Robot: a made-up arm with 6 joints.
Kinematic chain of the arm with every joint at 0, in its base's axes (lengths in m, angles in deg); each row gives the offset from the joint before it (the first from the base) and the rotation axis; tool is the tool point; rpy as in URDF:
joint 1: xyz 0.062 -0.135 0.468 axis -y
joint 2: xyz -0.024 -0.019 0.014 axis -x
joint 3: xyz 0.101 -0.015 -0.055 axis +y
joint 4: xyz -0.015 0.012 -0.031 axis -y
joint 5: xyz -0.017 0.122 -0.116 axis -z
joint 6: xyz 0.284 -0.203 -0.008 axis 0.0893 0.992 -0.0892
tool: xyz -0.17 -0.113 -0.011 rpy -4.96 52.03 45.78
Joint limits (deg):
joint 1: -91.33..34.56
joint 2: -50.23..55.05
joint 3: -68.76..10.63
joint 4: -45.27..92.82
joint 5: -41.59..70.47
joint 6: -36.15..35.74
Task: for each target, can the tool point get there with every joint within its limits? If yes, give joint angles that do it. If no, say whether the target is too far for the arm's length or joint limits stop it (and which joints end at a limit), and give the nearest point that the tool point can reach.
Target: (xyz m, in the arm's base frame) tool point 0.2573 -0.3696 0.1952
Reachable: yes | joints 3.44 2.01 -13.77 50.36 44.36 -21.86
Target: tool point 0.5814 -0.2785 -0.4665
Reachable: no: too far | nearest point 0.3059 -0.2143 0.0292 | short by 0.571 m
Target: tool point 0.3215 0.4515 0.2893
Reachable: no: joint limits stop it (at a limit: joint 1, joint 2, joint 4, joint 5, joint 6) | nearest point 0.3183 0.1947 0.2743 | short by 0.257 m
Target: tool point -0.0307 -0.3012 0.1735
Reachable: yes | joints -41.26 -6.59 -27.66 43.38 45.82 10.75
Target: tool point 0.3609 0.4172 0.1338
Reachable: no: joint limits stop it (at a limit: joint 2, joint 4, joint 5, joint 6) | nearest point 0.2902 0.1878 0.2129 | short by 0.253 m
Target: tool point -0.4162 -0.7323 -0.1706
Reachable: no: too far | nearest point -0.1723 -0.4454 0.1304 | short by 0.482 m
